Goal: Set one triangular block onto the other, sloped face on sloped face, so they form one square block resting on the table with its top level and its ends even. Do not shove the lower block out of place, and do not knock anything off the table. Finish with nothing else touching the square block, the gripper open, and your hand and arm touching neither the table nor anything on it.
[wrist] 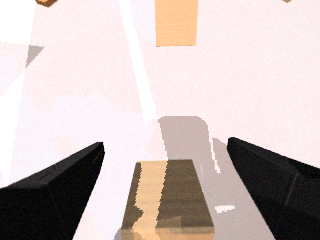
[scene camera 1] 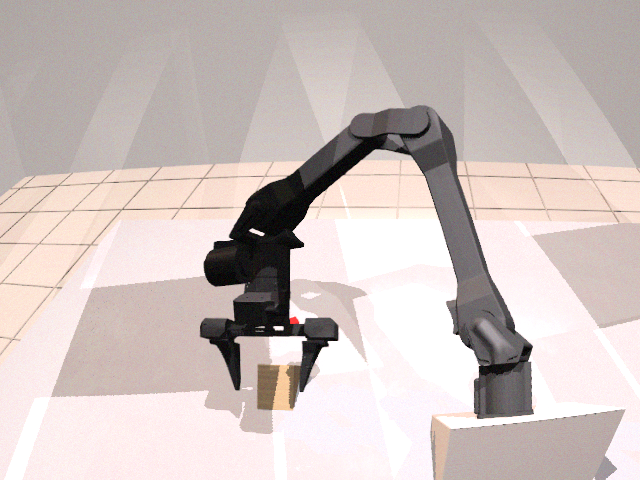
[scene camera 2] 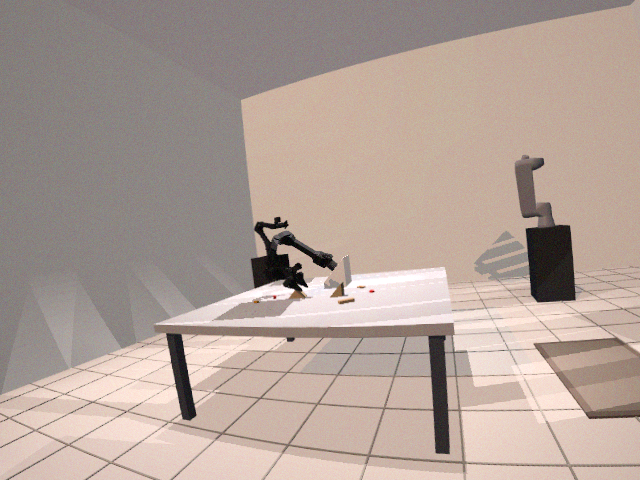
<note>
My gripper (scene camera 1: 269,391) is open, holding nothing. Further things: a tan triangular block (scene camera 1: 277,385).
My gripper is seen too in the wrist view (wrist: 166,145).
</note>
